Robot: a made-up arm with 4 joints. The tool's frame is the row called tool.
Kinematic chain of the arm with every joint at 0, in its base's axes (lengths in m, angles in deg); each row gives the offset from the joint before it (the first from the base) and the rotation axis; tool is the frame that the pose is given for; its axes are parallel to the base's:
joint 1: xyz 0 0 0.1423 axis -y
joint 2: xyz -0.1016 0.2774 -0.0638 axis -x
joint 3: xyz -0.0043 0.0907 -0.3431 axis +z
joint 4: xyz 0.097 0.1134 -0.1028 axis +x
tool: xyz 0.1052 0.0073 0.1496
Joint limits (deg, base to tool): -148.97..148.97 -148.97..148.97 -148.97..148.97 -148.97..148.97
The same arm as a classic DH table. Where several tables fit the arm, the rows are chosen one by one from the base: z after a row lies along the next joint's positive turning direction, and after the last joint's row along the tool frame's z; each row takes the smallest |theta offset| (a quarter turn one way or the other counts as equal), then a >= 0, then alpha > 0; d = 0 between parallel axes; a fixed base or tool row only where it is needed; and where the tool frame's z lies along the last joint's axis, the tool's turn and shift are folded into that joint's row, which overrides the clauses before.
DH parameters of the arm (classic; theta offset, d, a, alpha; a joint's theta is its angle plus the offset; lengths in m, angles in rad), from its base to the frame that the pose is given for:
base (fixed): 0.0000 0.1423 0.0000 1.5708
joint 1: -1.5708 -0.2774 0.0638 1.5708
joint 2: -1.5708 0.1059 0.0907 1.5708
joint 3: 0.0000 -0.4459 0.1134 1.5708
joint 4: 0.0000 0.2022 0.0073 -1.5708
tool (fixed): -1.5708 0.1496 0.0000 0.0000
Joint limits (rad, base to tool): -2.6000..2.6000 -2.6000..2.6000 -2.6000..2.6000 -2.6000..2.6000

